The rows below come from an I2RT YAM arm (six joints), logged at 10 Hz.
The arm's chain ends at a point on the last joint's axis. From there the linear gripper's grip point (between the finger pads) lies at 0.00 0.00 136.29 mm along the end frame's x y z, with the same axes.
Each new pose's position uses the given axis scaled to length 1; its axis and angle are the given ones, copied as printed.
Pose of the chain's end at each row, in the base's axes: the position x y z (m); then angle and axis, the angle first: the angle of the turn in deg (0 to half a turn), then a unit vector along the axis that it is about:
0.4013, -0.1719, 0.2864, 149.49, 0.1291, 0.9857, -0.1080
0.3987, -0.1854, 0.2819, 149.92, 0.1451, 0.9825, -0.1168
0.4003, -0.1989, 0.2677, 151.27, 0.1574, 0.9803, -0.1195
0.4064, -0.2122, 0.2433, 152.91, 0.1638, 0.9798, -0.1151
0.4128, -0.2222, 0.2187, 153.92, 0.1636, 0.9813, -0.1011
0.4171, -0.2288, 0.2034, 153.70, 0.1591, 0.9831, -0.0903
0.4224, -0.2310, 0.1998, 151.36, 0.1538, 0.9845, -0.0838
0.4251, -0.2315, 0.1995, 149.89, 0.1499, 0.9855, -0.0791
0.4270, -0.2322, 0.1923, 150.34, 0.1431, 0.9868, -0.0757
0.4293, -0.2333, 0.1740, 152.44, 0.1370, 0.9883, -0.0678
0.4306, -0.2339, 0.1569, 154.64, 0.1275, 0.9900, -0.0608
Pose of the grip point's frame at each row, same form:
0.4660, -0.2078, 0.1719, 149.49, 0.1291, 0.9857, -0.1080
0.4615, -0.2245, 0.1674, 149.92, 0.1451, 0.9825, -0.1168
0.4597, -0.2392, 0.1518, 151.27, 0.1574, 0.9803, -0.1195
0.4624, -0.2514, 0.1254, 152.91, 0.1638, 0.9798, -0.1151
0.4673, -0.2577, 0.0989, 153.92, 0.1636, 0.9813, -0.1011
0.4728, -0.2614, 0.0833, 153.70, 0.1591, 0.9831, -0.0903
0.4834, -0.2622, 0.0820, 151.36, 0.1538, 0.9845, -0.0838
0.4895, -0.2616, 0.0832, 149.89, 0.1499, 0.9855, -0.0791
0.4908, -0.2609, 0.0753, 150.34, 0.1431, 0.9868, -0.0757
0.4892, -0.2592, 0.0544, 152.44, 0.1370, 0.9883, -0.0678
0.4864, -0.2570, 0.0347, 154.64, 0.1275, 0.9900, -0.0608

